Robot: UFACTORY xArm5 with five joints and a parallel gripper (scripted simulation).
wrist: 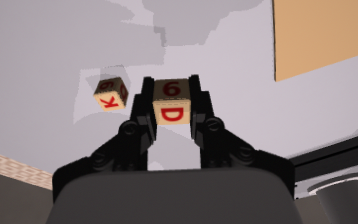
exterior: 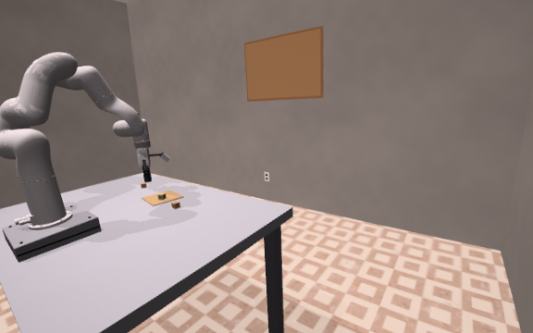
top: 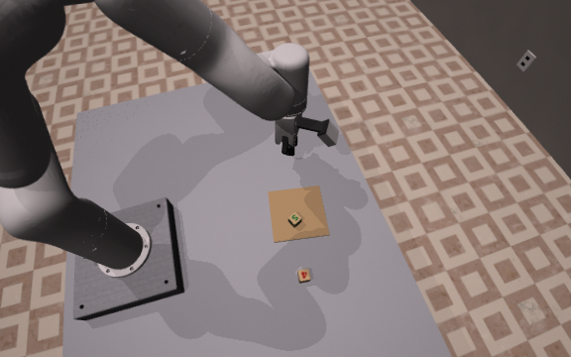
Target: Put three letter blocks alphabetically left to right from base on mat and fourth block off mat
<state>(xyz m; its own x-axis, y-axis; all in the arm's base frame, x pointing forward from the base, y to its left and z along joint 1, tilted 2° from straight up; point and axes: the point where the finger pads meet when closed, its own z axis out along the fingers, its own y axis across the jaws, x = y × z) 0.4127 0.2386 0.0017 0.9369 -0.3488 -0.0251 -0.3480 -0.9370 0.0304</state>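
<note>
Now: the tan mat 170 mm to the right of my hand and 70 mm below it. From my hand the other things lie so: wooden letter block: 10 mm below.
</note>
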